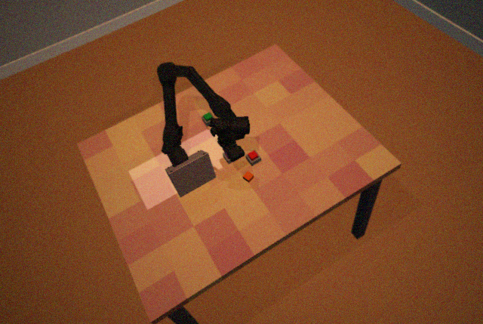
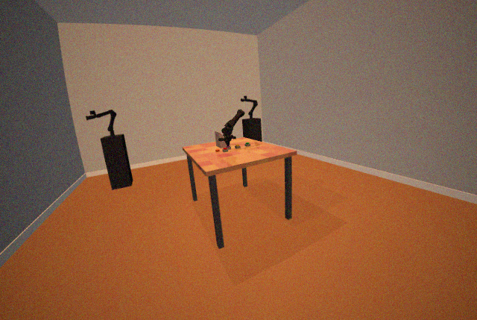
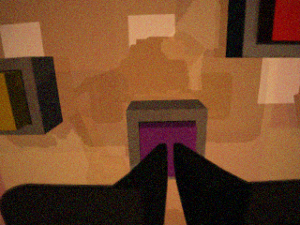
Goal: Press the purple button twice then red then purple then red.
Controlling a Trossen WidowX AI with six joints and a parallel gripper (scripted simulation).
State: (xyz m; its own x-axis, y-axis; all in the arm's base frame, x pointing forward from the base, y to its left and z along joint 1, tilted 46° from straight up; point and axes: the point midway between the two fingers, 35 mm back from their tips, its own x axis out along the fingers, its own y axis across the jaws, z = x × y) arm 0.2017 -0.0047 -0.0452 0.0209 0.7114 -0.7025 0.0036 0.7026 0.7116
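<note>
Now: the purple button 10 mm below my gripper tip. Also, from my gripper tip: yellow button (100 mm to the left, 30 mm ahead, 10 mm below); green button (240 mm to the left, 20 mm ahead); red button (70 mm to the right, 70 mm ahead).
</note>
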